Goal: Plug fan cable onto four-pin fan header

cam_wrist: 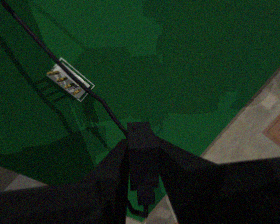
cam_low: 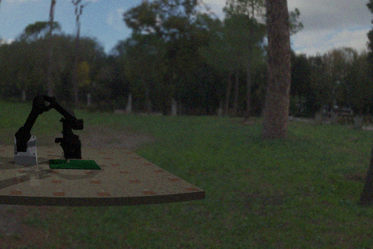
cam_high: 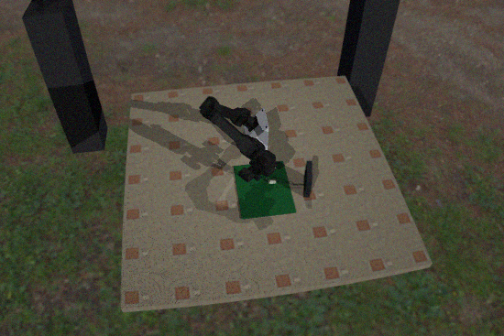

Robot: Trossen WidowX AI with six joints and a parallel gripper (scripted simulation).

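Right now the green board is 6 cm below my gripper tip, 3 cm to the left of it and 3 cm ahead of it. The rest, counted from my gripper tip: dark plug 1 cm above; then black fan 22 cm to the left, 5 cm ahead, 1 cm above.
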